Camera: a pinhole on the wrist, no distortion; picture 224 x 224 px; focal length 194.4 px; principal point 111.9 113.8 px. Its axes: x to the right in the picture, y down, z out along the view. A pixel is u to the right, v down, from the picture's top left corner.
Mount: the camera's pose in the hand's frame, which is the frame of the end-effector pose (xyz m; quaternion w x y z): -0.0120 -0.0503 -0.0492 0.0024 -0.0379 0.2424 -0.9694
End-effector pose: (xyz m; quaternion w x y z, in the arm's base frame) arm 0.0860 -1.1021 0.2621 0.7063 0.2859 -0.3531 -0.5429
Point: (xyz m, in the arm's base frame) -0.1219 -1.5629 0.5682
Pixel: outside the picture
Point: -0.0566 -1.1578 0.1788
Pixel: 92 165
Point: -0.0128 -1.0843 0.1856
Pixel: 195 143
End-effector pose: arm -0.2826 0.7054 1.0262 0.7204 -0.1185 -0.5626 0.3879
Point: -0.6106 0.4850 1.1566
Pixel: 160 29
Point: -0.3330 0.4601 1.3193
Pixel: 99 177
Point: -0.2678 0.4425 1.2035
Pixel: 157 216
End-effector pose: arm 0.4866 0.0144 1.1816 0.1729 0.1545 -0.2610 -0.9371
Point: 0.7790 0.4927 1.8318
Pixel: outside the picture
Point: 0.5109 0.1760 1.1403
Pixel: outside the picture
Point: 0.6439 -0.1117 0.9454
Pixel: behind the camera
